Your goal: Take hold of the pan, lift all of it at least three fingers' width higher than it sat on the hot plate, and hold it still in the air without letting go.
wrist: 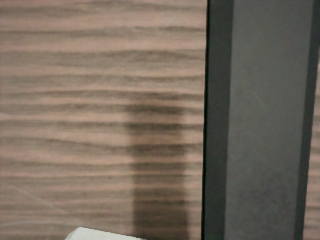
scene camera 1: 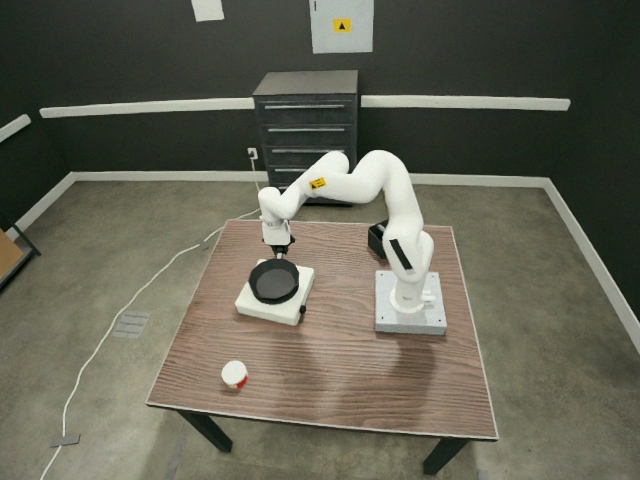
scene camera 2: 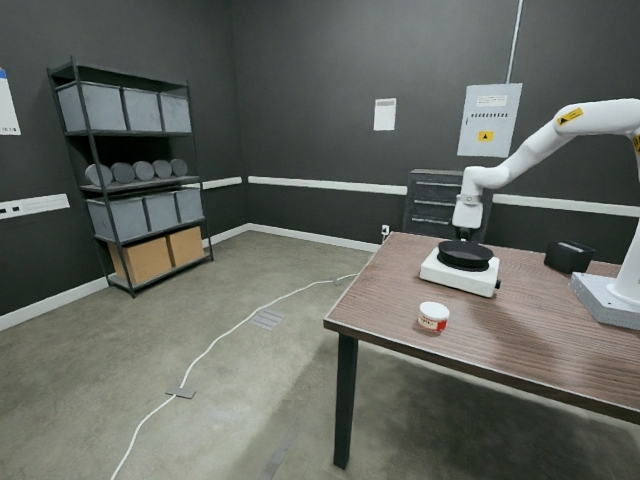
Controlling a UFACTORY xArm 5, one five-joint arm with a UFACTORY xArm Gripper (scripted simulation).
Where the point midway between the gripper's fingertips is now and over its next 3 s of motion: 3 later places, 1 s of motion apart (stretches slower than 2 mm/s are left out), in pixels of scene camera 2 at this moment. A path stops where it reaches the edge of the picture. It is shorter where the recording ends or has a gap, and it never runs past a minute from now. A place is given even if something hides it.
My gripper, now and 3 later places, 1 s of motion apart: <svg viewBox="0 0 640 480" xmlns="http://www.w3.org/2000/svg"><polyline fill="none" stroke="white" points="462,241 462,238 464,231 466,220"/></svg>
